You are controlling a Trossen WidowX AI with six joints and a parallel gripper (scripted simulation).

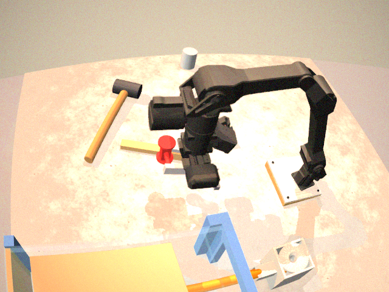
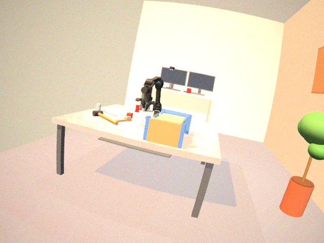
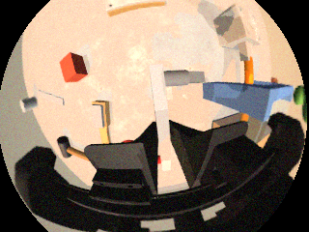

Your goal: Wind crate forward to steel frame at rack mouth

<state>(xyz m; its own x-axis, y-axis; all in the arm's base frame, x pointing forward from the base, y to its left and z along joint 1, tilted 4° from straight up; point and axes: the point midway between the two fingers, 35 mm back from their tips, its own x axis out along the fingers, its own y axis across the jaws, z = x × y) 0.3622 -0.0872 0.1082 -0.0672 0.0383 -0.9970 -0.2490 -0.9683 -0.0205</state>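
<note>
Now: the red knob 4 cm ahead of my gripper tip, 5 cm to the right of it and 2 cm above it. The rest, counted from my gripper tip: crank handle: 1 cm ahead, 1 cm to the right, 1 cm above; yellow hand tool: 17 cm to the right, 10 cm below; hand winch: 15 cm behind, 29 cm to the left, 8 cm below.
</note>
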